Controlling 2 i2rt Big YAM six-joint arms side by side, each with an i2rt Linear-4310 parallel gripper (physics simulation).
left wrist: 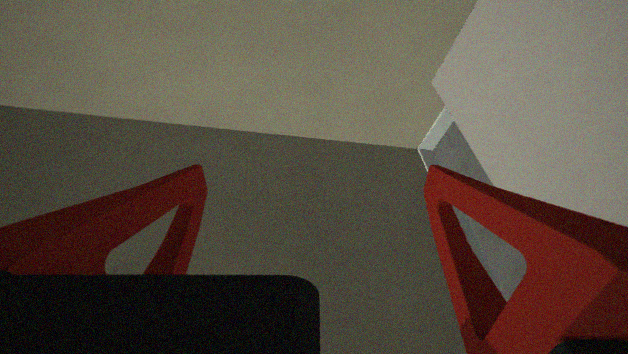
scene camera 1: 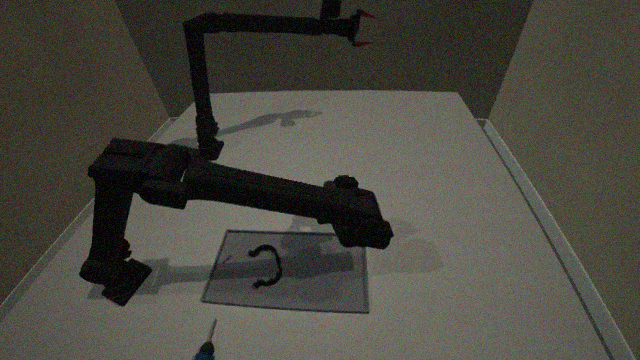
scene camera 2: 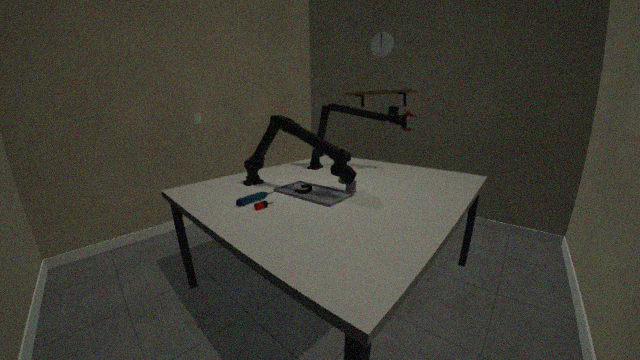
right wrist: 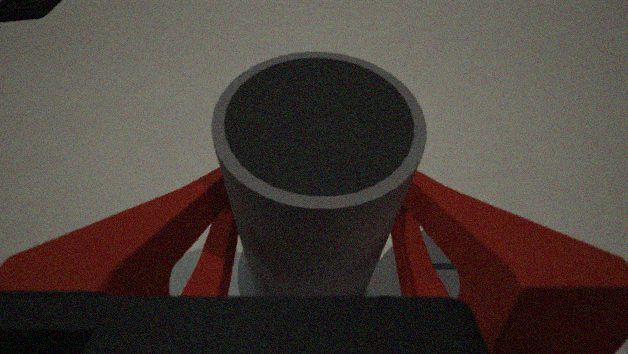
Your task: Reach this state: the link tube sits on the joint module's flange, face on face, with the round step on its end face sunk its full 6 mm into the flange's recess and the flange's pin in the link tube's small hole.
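Frame: origin at the left arm's base, x ahead, y left, z up, level; metres.
Seen in the pictures: left gripper, fingertip midpoint: (left wrist: 315, 177) (scene camera 1: 373, 30) (scene camera 2: 416, 123); right gripper, fingertip midpoint: (right wrist: 314, 176); left arm's base, origin of the base link: (scene camera 1: 211, 151) (scene camera 2: 315, 167); right arm's base, origin of the base link: (scene camera 1: 128, 282) (scene camera 2: 253, 183).
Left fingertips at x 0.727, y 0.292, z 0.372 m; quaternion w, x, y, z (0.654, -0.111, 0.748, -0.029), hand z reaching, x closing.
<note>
Offsets run from my left fingertips to a thing's middle. "*": to the spot under its first point.
My right gripper (right wrist: 314, 176) is shut on the link tube {dx -0.222, dy -0.677, dz -0.282 m} (right wrist: 320, 240), a grey tube whose open upper end faces the right wrist camera. In scene camera 1 the right arm hides these fingers and the tube. A pale grey piece {dx -0.172, dy -0.689, dz -0.340 m} (scene camera 2: 351, 187) shows under the right arm's end in scene camera 2, by the tray's far right corner; I cannot tell whether it is the tube or the joint module. The module's flange, pin and recess are hidden, so contact cannot be told. My left gripper (scene camera 1: 367, 29) (scene camera 2: 410, 122) (left wrist: 315, 177) is open and empty, high above the table's far part.
A shallow grey tray {dx -0.337, dy -0.840, dz -0.364 m} (scene camera 1: 285, 307) (scene camera 2: 302, 198) lies below the right forearm, holding a black curved part {* dx -0.360, dy -0.844, dz -0.346 m} (scene camera 1: 278, 265) (scene camera 2: 303, 189). A blue-handled screwdriver {dx -0.506, dy -1.100, dz -0.352 m} (scene camera 1: 204, 352) (scene camera 2: 251, 199) and a small red-handled tool {dx -0.393, dy -1.146, dz -0.355 m} (scene camera 2: 261, 205) lie near the tray.
</note>
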